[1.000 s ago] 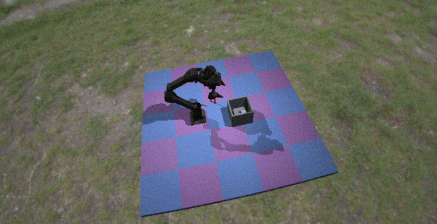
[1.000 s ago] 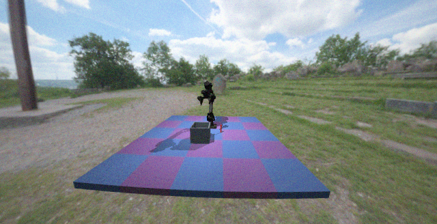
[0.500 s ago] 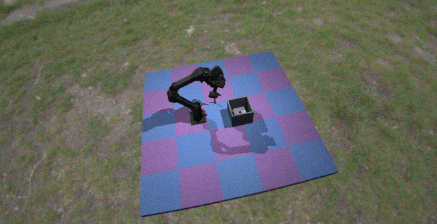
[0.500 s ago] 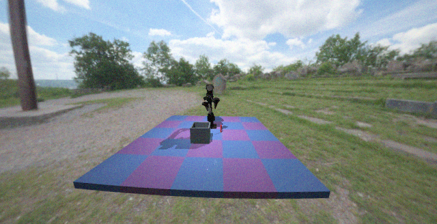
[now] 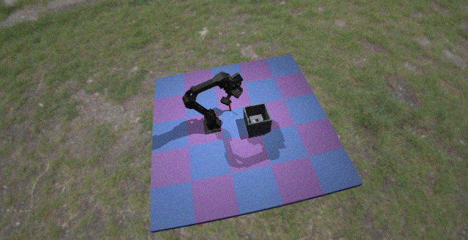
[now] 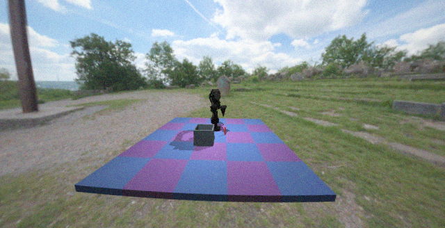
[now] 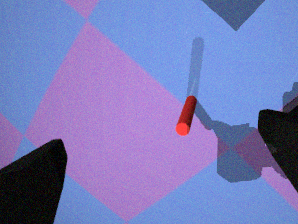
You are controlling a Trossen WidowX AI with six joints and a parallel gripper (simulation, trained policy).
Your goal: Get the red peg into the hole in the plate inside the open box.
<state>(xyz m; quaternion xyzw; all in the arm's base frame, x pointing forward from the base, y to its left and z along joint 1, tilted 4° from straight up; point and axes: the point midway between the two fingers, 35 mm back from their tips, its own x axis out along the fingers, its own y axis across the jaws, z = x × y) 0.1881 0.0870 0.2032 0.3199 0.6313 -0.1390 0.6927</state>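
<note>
The red peg lies 4 cm behind my gripper tip, 5 cm to the left of it and 16 cm below it. Round my gripper tip: pale plate (14 cm ahead, 12 cm to the right, 15 cm below).
</note>
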